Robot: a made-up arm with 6 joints. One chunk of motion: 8 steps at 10 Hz.
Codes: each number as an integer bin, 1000 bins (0 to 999) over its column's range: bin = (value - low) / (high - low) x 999, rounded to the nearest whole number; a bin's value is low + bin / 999 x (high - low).
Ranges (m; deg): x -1.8..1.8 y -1.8..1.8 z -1.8..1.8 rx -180..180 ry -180..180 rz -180..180
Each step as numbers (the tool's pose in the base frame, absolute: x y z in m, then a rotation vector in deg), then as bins.
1 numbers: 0.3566 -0.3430 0.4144 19.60 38.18 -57.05
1 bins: 598 404 614 554 605 341
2 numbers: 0.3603 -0.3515 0.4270 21.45 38.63 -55.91
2 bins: 599 402 618 559 607 344
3 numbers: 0.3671 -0.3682 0.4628 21.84 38.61 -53.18
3 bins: 601 397 628 560 607 352
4 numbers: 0.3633 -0.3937 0.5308 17.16 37.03 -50.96
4 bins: 600 390 647 547 602 358
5 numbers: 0.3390 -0.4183 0.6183 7.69 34.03 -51.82
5 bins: 594 383 671 521 594 356
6 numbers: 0.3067 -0.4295 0.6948 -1.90 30.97 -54.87
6 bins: 585 380 692 494 585 347
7 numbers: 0.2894 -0.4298 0.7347 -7.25 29.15 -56.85
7 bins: 580 380 703 479 580 342
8 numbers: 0.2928 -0.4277 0.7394 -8.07 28.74 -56.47
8 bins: 581 381 705 477 579 343
